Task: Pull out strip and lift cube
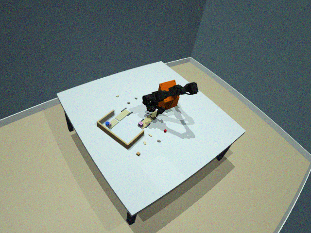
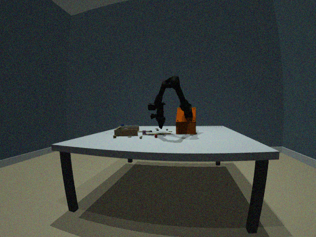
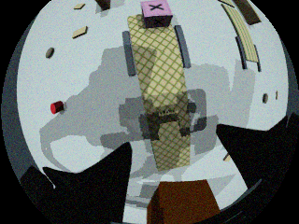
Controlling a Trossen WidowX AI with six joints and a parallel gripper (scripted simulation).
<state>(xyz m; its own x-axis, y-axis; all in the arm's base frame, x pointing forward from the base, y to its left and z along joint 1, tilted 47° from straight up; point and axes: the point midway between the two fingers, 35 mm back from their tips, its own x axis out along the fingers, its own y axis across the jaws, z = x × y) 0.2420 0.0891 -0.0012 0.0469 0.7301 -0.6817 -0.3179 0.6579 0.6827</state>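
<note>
My gripper tip is now 5 cm above the cross-hatched strip, 3 cm short of it and 1 cm to the right of it. The rest, counted from my gripper tip: blue cube (38 cm ahead, 6 cm to the right, 2 cm above); small red piece (18 cm to the left, 4 cm below).
</note>
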